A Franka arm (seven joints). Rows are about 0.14 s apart.
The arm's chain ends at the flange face. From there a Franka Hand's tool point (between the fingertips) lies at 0.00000 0.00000 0.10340 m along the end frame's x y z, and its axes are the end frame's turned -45 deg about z.
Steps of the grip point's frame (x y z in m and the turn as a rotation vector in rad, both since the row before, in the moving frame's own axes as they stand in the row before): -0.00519, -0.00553, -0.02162, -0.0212, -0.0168, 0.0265; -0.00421, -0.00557, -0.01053, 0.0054, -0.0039, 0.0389; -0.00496, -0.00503, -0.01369, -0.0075, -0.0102, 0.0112; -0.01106, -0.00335, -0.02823, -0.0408, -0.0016, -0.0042; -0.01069, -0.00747, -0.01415, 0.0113, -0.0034, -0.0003; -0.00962, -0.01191, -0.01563, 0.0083, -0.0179, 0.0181
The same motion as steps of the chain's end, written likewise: -0.00787, -0.00302, -0.02158, -0.0269, 0.0031, 0.0265; -0.00624, -0.00084, -0.01053, 0.0011, -0.0066, 0.0389; -0.00686, -0.00134, -0.01368, -0.0125, -0.0019, 0.0112; -0.01306, 0.00236, -0.02814, -0.0300, 0.0277, -0.0042; -0.01177, 0.00285, -0.01414, 0.0056, -0.0104, -0.0003; -0.01330, -0.00230, -0.01561, -0.0068, -0.0185, 0.0181
